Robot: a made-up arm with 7 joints. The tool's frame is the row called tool.
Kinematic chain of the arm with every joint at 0, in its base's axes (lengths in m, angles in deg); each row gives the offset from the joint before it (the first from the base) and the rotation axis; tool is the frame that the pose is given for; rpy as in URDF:
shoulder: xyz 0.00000 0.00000 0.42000 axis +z
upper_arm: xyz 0.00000 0.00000 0.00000 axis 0 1 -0.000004
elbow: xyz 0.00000 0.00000 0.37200 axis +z
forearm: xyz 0.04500 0.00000 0.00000 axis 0 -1 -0.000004
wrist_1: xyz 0.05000 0.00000 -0.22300 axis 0 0.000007 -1
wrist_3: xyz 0.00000 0.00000 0.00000 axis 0 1 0.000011
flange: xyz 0.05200 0.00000 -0.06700 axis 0 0.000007 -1
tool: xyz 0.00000 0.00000 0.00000 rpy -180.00 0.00 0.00
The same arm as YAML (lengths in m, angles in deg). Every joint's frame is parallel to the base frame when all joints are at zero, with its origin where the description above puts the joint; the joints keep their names.
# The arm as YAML. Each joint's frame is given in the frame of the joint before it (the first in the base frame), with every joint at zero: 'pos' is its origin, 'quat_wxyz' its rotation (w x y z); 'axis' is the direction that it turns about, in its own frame. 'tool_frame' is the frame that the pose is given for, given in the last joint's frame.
length_unit: m
angle_unit: deg
joints:
  - joint: shoulder
    pos: [0.0, 0.0, 0.42]
    quat_wxyz: [1.0, 0.0, 0.0, 0.0]
    axis: [0.0, 0.0, 1.0]
  - joint: upper_arm
    pos: [0.0, 0.0, 0.0]
    quat_wxyz: [1.0, 0.0, 0.0, 0.0]
    axis: [0.0, 1.0, 0.0]
  - joint: elbow
    pos: [0.0, 0.0, 0.372]
    quat_wxyz: [1.0, 0.0, 0.0, 0.0]
    axis: [0.0, 0.0, 1.0]
  - joint: forearm
    pos: [0.045, 0.0, 0.0]
    quat_wxyz: [1.0, 0.0, 0.0, 0.0]
    axis: [0.0, -1.0, 0.0]
  - joint: wrist_1
    pos: [0.05, 0.0, -0.223]
    quat_wxyz: [1.0, 0.0, 0.0, 0.0]
    axis: [0.0, 0.0, -1.0]
  - joint: wrist_3
    pos: [0.0, 0.0, 0.0]
    quat_wxyz: [1.0, 0.0, 0.0, 0.0]
    axis: [0.0, 1.0, 0.0]
  - joint: flange
    pos: [0.052, 0.0, -0.067]
    quat_wxyz: [1.0, 0.0, 0.0, 0.0]
    axis: [0.0, 0.0, -1.0]
tool_frame:
  pos: [0.0, 0.0, 0.0]
  quat_wxyz: [0.0, 1.0, 0.0, 0.0]

